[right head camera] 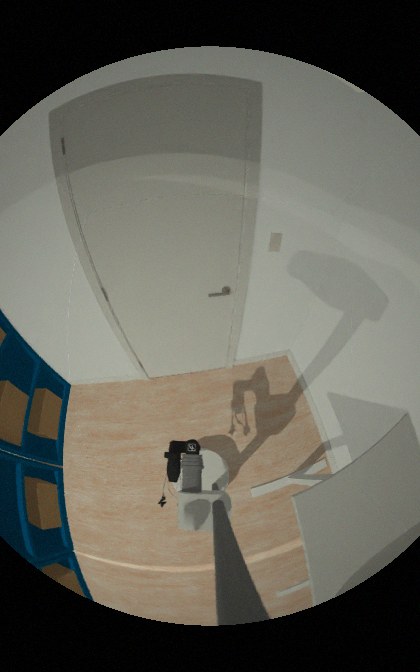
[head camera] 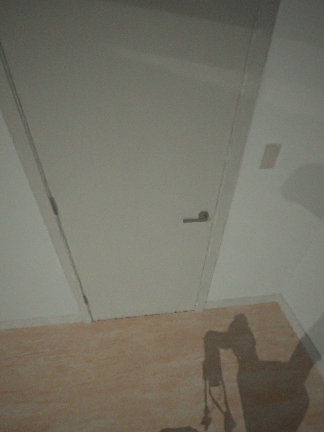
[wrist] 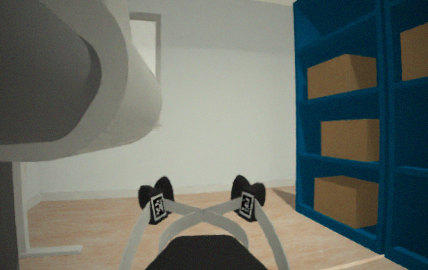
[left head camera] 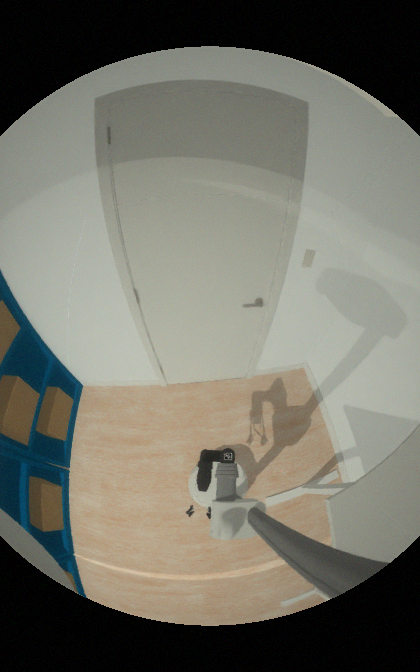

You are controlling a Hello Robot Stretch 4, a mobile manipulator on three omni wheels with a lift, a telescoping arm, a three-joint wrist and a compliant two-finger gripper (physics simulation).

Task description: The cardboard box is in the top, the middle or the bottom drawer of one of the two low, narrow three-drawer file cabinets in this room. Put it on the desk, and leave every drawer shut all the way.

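Places are measured from the robot's base along level axes (x ahead, y left, z up), in metres.
Where they show: gripper, fingertip midpoint: point(wrist: 202, 190).
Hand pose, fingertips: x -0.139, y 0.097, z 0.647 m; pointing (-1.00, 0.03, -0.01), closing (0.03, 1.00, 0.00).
After its pixels a point has its place.
My gripper point(left head camera: 199, 511) point(wrist: 202, 190) @[y 0.097, x -0.139, z 0.647 m] is open, and no object shows between its fingertips. In the right head camera view one fingertip shows below the wrist, and the other is hidden. In the wrist view the gripper faces a white wall across the floor. A pale grey top, which looks like the desk point(left head camera: 380, 490) point(right head camera: 360, 505), stands at the lower right of both side head camera views, on white legs. The two file cabinets, their drawers and the cardboard box in one of them do not show in these views.
A closed grey door point(head camera: 140, 175) @[y 0.132, x 0.932, z 1.128 m] point(left head camera: 200, 250) point(right head camera: 165, 250) with a lever handle point(head camera: 202, 216) @[y -0.169, x 0.965, z 0.901 m] is ahead. A blue shelf unit point(left head camera: 74, 425) point(right head camera: 62, 430) point(wrist: 384, 125) @[y 1.169, x -1.155, z 0.731 m] holding several brown boxes stands at the left in the side head views, right in the wrist view. White feet rest under the grey top.
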